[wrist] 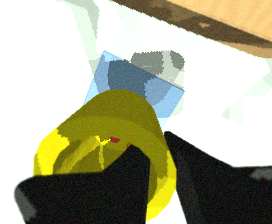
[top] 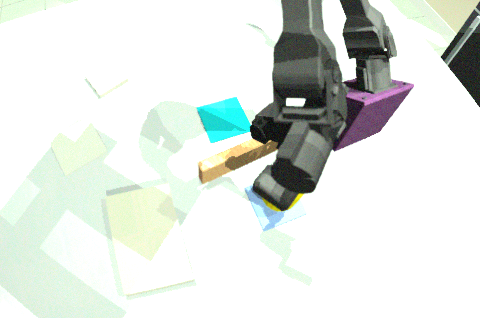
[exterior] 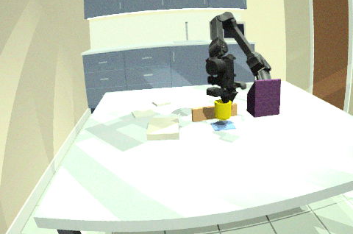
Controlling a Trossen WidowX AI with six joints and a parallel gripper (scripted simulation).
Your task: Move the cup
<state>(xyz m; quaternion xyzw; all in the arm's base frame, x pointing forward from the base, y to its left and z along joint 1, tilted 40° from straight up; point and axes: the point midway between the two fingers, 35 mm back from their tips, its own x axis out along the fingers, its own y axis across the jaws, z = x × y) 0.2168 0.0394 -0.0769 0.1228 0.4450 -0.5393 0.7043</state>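
My gripper tip is now 190 mm to the left of the cyan pad, 80 mm above it and 40 mm short of it. Round my gripper tip: wooden bar 90 mm to the right, 50 mm below, 30 mm ahead; then light blue pad 80 mm below, 20 mm ahead, 10 mm to the left; then cup 20 mm to the left, 20 mm ahead.
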